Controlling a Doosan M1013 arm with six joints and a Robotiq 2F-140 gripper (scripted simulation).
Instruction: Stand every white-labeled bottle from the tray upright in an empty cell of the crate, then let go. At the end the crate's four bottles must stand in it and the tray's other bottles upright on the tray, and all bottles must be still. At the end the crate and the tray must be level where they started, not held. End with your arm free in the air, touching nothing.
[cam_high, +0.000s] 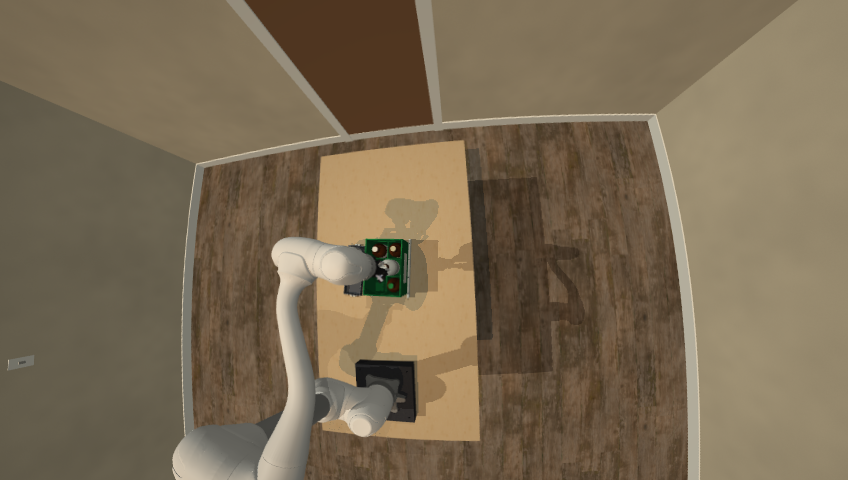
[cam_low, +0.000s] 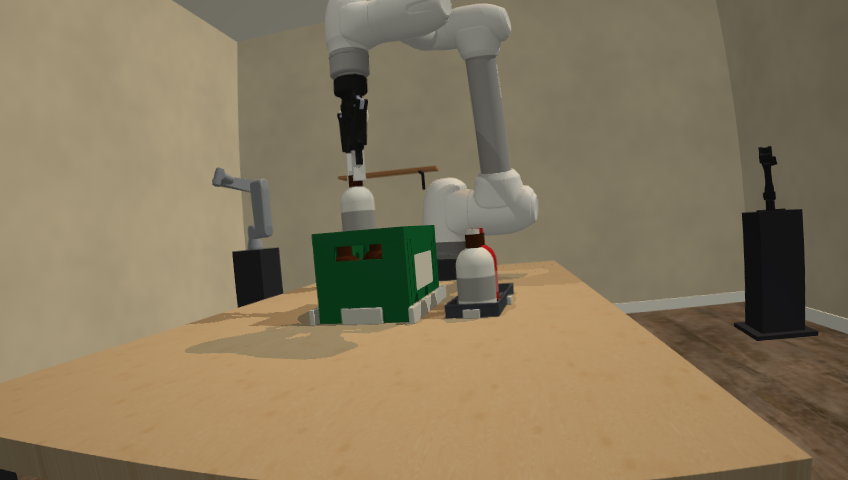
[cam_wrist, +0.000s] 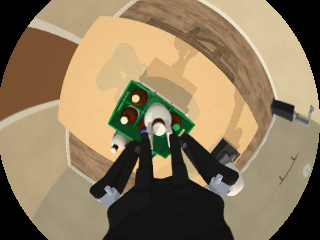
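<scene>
The green crate is 4 cm to the left of my hand and 23 cm below it. The rest, counted from my hand: white-labeled bottle (6 cm ahead, 25 cm to the left, 23 cm below); then dark tray (3 cm behind, 25 cm to the left, 30 cm below); then red-labeled bottle (3 cm behind, 25 cm to the left, 23 cm below).
</scene>
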